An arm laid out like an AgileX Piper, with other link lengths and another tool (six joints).
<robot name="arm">
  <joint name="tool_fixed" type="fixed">
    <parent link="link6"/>
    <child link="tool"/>
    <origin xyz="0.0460 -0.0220 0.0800" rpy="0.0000 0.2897 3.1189"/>
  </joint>
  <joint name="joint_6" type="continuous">
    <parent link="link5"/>
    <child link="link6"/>
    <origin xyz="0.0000 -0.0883 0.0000" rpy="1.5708 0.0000 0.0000"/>
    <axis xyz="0 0 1"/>
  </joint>
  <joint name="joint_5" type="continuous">
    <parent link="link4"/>
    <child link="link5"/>
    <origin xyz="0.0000 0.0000 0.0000" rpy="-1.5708 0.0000 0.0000"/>
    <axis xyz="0 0 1"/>
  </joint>
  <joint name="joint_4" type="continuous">
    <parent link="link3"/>
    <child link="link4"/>
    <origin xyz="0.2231 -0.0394 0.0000" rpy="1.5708 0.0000 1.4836"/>
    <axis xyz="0 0 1"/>
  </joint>
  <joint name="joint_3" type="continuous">
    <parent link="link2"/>
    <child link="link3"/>
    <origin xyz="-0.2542 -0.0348 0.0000"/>
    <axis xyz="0 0 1"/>
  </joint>
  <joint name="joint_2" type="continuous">
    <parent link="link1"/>
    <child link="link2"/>
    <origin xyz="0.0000 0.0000 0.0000" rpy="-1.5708 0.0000 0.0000"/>
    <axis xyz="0 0 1"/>
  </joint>
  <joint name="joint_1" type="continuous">
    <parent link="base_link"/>
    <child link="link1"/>
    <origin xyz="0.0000 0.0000 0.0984"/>
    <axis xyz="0 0 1"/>
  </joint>
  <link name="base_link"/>
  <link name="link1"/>
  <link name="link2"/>
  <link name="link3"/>
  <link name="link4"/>
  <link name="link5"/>
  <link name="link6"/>
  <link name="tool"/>
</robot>
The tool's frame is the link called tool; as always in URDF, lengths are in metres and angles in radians. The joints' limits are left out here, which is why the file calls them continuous.
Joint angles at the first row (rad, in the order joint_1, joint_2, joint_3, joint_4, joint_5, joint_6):
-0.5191, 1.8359, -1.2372, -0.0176, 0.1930, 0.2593
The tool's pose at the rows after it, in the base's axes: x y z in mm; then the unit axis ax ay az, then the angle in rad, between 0 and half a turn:
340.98 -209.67 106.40 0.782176 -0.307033 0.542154 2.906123
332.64 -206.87 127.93 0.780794 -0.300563 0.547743 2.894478
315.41 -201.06 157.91 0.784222 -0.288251 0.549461 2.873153
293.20 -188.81 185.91 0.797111 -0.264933 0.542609 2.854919
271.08 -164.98 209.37 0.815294 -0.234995 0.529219 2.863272
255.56 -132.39 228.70 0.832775 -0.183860 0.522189 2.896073
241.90 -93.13 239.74 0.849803 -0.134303 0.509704 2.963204
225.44 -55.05 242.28 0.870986 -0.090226 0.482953 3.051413
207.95 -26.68 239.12 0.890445 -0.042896 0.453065 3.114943
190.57 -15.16 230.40 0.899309 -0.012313 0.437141 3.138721
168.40 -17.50 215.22 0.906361 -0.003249 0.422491 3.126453
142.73 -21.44 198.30 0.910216 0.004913 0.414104 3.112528
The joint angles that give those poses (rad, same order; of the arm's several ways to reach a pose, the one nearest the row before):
-0.5191, 1.8027, -1.2379, -0.0404, 0.2116, 0.2593
-0.5192, 1.7364, -1.2392, -0.0554, 0.2650, 0.2592
-0.5191, 1.6354, -1.2411, -0.0747, 0.3620, 0.2451
-0.5071, 1.5256, -1.2411, -0.0855, 0.4863, 0.2032
-0.4644, 1.4149, -1.2411, -0.0854, 0.6307, 0.1619
-0.3770, 1.3149, -1.2411, -0.0843, 0.7540, 0.1188
-0.2553, 1.2352, -1.2411, -0.0761, 0.8737, 0.1081
-0.1321, 1.1810, -1.2411, -0.0471, 0.9974, 0.1061
-0.0173, 1.1410, -1.2228, -0.0351, 1.0895, 0.1048
0.0441, 1.0860, -1.1579, -0.0359, 1.1157, 0.0984
0.0516, 1.0083, -1.0519, -0.0492, 1.1208, 0.0914
0.0516, 0.9041, -0.9291, -0.0611, 1.1211, 0.0792

